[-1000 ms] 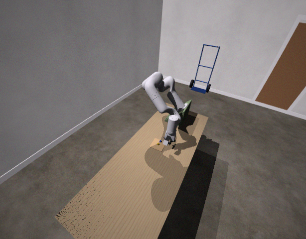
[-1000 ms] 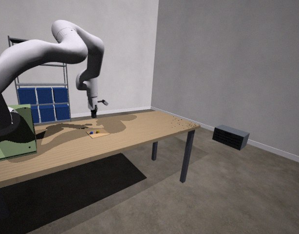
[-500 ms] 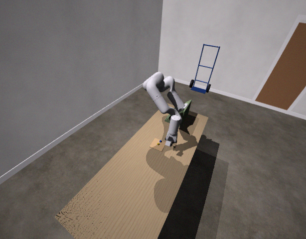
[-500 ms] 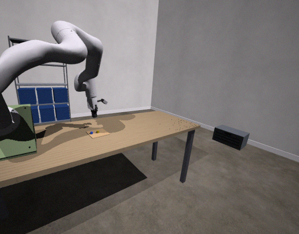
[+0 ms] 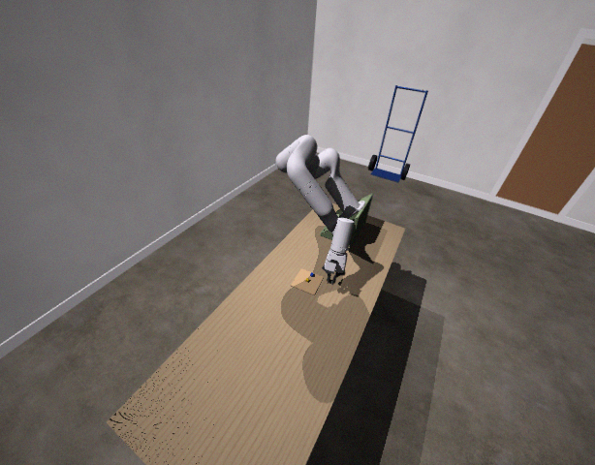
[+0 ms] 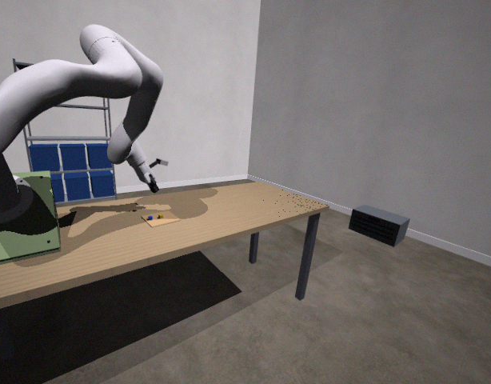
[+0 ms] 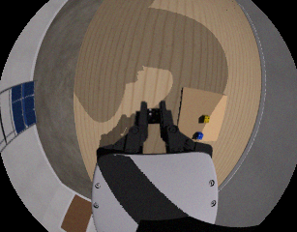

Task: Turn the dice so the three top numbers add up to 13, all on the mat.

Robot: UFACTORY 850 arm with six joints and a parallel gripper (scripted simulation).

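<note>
My gripper is now 13 cm to the left of the blue die, 10 cm above it and 6 cm past it. The rest, counted from my hand: black die (2 cm below); then tan mat (14 cm to the right, 12 cm below, 1 cm behind); then yellow die (14 cm to the right, 10 cm below, 1 cm behind).
</note>
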